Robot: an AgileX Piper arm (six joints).
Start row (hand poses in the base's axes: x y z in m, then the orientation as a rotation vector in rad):
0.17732, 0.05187, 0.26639, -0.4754, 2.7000, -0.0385
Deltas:
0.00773, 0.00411, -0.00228, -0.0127, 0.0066, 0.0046
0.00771, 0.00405, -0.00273, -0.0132, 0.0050, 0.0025
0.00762, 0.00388, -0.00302, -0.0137, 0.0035, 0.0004
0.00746, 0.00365, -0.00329, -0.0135, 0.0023, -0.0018
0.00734, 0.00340, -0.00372, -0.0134, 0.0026, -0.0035
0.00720, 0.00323, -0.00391, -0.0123, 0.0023, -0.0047
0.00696, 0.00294, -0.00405, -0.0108, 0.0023, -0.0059
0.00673, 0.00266, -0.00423, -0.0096, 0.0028, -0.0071
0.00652, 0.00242, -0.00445, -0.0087, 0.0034, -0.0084
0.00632, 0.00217, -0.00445, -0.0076, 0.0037, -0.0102
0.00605, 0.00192, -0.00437, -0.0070, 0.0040, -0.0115
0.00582, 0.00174, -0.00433, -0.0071, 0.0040, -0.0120
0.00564, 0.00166, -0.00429, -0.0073, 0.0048, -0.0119
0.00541, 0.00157, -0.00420, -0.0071, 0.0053, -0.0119
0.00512, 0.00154, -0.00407, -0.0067, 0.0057, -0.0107
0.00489, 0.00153, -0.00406, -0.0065, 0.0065, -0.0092
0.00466, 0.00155, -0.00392, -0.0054, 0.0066, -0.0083
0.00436, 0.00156, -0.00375, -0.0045, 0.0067, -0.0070
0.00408, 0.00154, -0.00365, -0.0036, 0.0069, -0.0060
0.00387, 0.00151, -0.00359, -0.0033, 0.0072, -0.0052
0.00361, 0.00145, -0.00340, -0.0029, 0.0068, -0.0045
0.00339, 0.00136, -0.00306, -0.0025, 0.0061, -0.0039
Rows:
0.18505, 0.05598, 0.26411, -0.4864, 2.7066, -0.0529
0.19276, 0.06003, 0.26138, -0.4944, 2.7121, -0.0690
0.20038, 0.06391, 0.25836, -0.4995, 2.7167, -0.0867
0.20784, 0.06756, 0.25507, -0.5013, 2.7206, -0.1051
0.21518, 0.07096, 0.25135, -0.5008, 2.7251, -0.1238
0.22238, 0.07419, 0.24744, -0.4983, 2.7295, -0.1414
0.22934, 0.07713, 0.24339, -0.4938, 2.7340, -0.1573
0.23607, 0.07979, 0.23916, -0.4874, 2.7392, -0.1717
0.24259, 0.08221, 0.23471, -0.4790, 2.7453, -0.1851
0.24891, 0.08438, 0.23026, -0.4679, 2.7521, -0.1975
0.25496, 0.08630, 0.22589, -0.4549, 2.7594, -0.2093
0.26078, 0.08804, 0.22156, -0.4412, 2.7668, -0.2214
0.26642, 0.08970, 0.21727, -0.4278, 2.7748, -0.2337
0.27183, 0.09127, 0.21307, -0.4144, 2.7832, -0.2456
0.27695, 0.09281, 0.20900, -0.4025, 2.7916, -0.2567
0.28184, 0.09434, 0.20494, -0.3928, 2.8003, -0.2671
0.28650, 0.09589, 0.20102, -0.3841, 2.8088, -0.2758
0.29086, 0.09745, 0.19727, -0.3770, 2.8171, -0.2829
0.29494, 0.09899, 0.19362, -0.3711, 2.8253, -0.2885
0.29881, 0.10050, 0.19003, -0.3663, 2.8336, -0.2935
0.30242, 0.10195, 0.18663, -0.3622, 2.8413, -0.2979
0.30581, 0.10331, 0.18357, -0.3587, 2.8482, -0.3017

